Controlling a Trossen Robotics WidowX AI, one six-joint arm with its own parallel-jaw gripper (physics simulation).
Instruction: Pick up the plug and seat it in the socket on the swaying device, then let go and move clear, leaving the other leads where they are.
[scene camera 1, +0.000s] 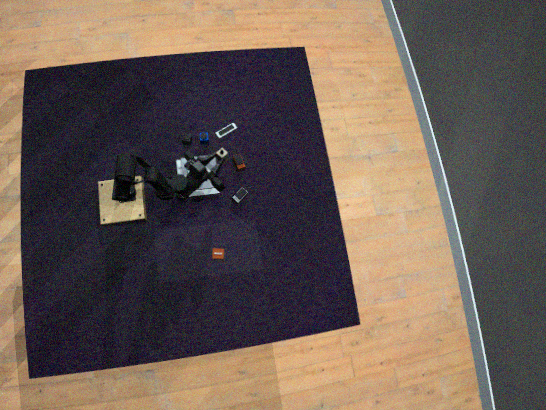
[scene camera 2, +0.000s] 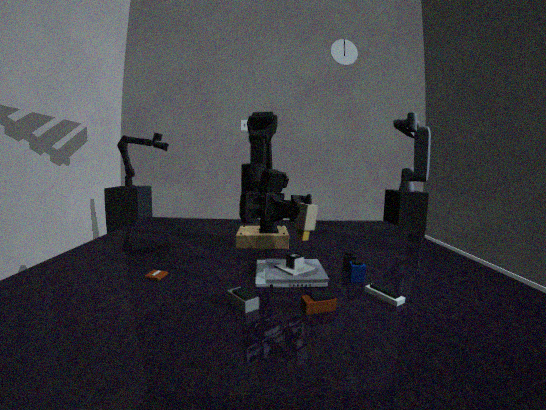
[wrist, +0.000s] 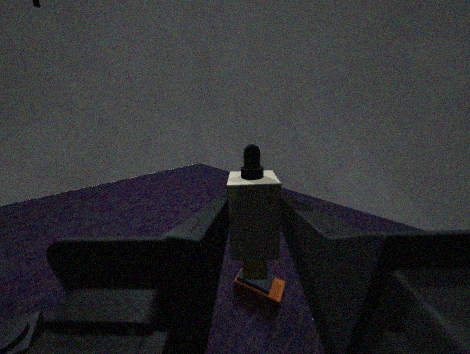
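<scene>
The plug (scene camera 1: 221, 152) (scene camera 2: 310, 218) (wrist: 254, 220) is a cream block with a black stub on top and a yellow tip underneath. My gripper (scene camera 1: 220, 156) (scene camera 2: 301, 210) (wrist: 253, 198) is shut on it, with one finger on each side. The plug is nearly upright, tip down, high above the table. The swaying device (scene camera 1: 204, 191) (scene camera 2: 320, 274) is a flat grey and white box. The socket (scene camera 2: 295, 261) is a small dark and white block on a pale plate on top of it. In scene camera 2 the plug hangs above and slightly right of the socket, well apart from it.
Near the device lie an orange block (scene camera 1: 239, 162) (scene camera 2: 320, 305) (wrist: 278, 290), a white piece (scene camera 1: 219, 134) (scene camera 2: 397, 300), a grey piece (scene camera 1: 240, 195) (scene camera 2: 250, 303), a blue block (scene camera 1: 204, 137) (scene camera 2: 357, 272) and a black block (scene camera 1: 186, 139). An orange tile (scene camera 1: 218, 253) (scene camera 2: 157, 275) lies farther away.
</scene>
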